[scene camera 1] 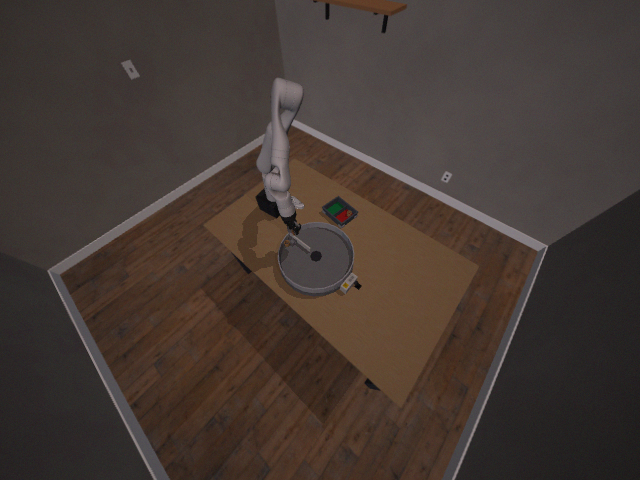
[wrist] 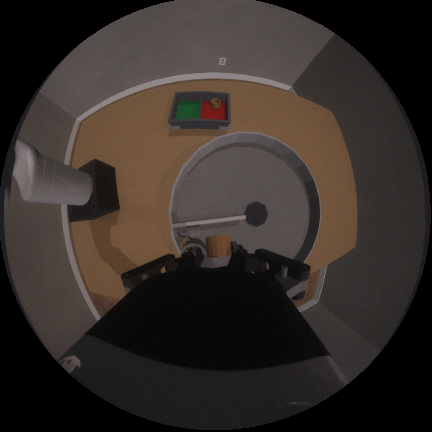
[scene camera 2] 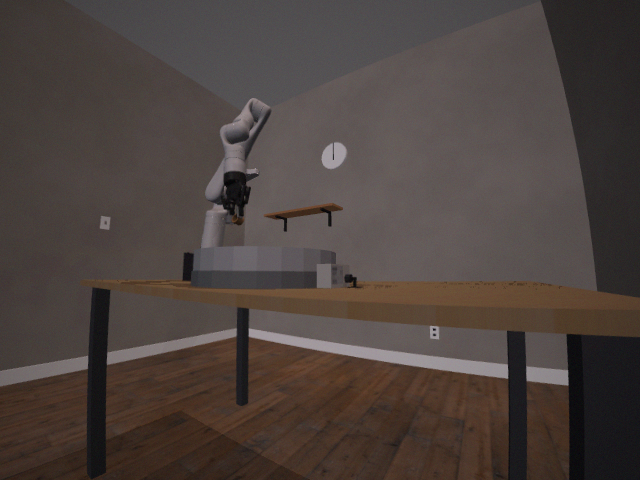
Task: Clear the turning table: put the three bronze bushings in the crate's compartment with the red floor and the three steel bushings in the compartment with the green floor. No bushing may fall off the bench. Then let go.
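Pixels of known places: gripper, fingertip midpoint: [scene camera 1: 294, 232] [wrist: 215, 249] [scene camera 2: 235, 219]; arm's base, link origin: [wrist: 82, 188].
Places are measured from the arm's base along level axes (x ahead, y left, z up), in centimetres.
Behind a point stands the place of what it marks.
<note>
My gripper [scene camera 1: 294, 230] @(x 36.6, y -12.0, z 9.6 cm) [scene camera 2: 236, 212] @(x 36.6, y -12.0, z 9.6 cm) [wrist: 215, 249] @(x 36.6, y -12.0, z 9.6 cm) is shut on a bronze bushing [scene camera 2: 237, 220] @(x 38.2, y -12.5, z 9.1 cm) [wrist: 218, 245] @(x 36.7, y -11.0, z 11.3 cm), held above the turning table [scene camera 1: 323, 273] @(x 58.9, y -12.5, z -6.3 cm) [scene camera 2: 263, 260] @(x 63.8, y -22.5, z -5.2 cm) [wrist: 230, 175] @(x 42.0, y 1.6, z -6.2 cm). Below and left of it in the wrist view, steel bushings [wrist: 183, 232] and a partly hidden bronze bushing [wrist: 185, 242] @(x 32.6, y -11.1, z 9.2 cm) stand on the turning table near its rim. The fingers hide part of this group. The grey crate [scene camera 1: 330, 218] @(x 32.2, y 19.5, z -11.6 cm) [wrist: 197, 124] @(x 33.2, y 19.4, z -9.3 cm) stands beyond the turning table. One bronze bushing [scene camera 1: 349, 213] @(x 39.9, y 29.2, z -9.0 cm) [wrist: 215, 103] @(x 38.9, y 28.6, z -8.5 cm) is in its red compartment. Its green compartment [scene camera 1: 334, 207] @(x 27.8, y 27.7, z -10.9 cm) [wrist: 188, 109] @(x 29.7, y 27.9, z -10.9 cm) shows no bushing.
A pale bar [scene camera 1: 301, 242] @(x 37.7, y -9.4, z -2.3 cm) [wrist: 210, 220] @(x 36.5, y -9.3, z -2.0 cm) runs from the rim to the dark hub [scene camera 1: 315, 256] @(x 48.5, y -8.8, z -5.4 cm) [wrist: 256, 214] @(x 48.4, y -8.4, z -5.4 cm), beside the bushings. The turning table has a raised rim. A white control box [scene camera 1: 348, 283] @(x 72.2, y -7.1, z -5.8 cm) [scene camera 2: 329, 275] @(x 73.7, y -10.8, z -8.5 cm) stands against it. The black arm base block [wrist: 102, 190] @(x 6.0, y -0.8, z -3.8 cm) is at the left.
</note>
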